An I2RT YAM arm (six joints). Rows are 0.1 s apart.
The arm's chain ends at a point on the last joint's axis. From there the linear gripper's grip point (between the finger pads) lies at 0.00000 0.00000 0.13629 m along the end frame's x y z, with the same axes.
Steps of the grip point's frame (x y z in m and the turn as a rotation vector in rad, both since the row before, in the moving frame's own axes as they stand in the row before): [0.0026 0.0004 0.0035 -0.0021 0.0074 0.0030]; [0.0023 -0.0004 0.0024 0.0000 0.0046 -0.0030]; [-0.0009 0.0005 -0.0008 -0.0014 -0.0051 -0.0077]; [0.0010 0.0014 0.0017 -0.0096 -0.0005 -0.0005]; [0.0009 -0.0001 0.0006 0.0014 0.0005 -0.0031]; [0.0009 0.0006 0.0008 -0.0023 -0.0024 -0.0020]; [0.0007 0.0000 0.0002 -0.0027 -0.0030 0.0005]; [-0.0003 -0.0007 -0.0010 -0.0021 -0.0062 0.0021]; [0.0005 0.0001 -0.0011 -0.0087 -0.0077 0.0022]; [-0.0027 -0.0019 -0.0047 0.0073 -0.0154 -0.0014]
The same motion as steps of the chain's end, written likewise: [0.0016 0.0001 0.0035 -0.0021 0.0074 0.0030]; [0.0017 -0.0004 0.0024 0.0000 0.0046 -0.0030]; [-0.0002 0.0003 -0.0008 -0.0014 -0.0051 -0.0077]; [0.0011 0.0001 0.0017 -0.0096 -0.0005 -0.0005]; [0.0008 0.0001 0.0006 0.0014 0.0005 -0.0031]; [0.0012 0.0003 0.0008 -0.0023 -0.0024 -0.0020]; [0.0011 -0.0004 0.0002 -0.0027 -0.0030 0.0005]; [0.0005 -0.0010 -0.0010 -0.0021 -0.0062 0.0021]; [0.0016 -0.0011 -0.0011 -0.0087 -0.0077 0.0022]; [-0.0006 -0.0009 -0.0047 0.0073 -0.0154 -0.0014]
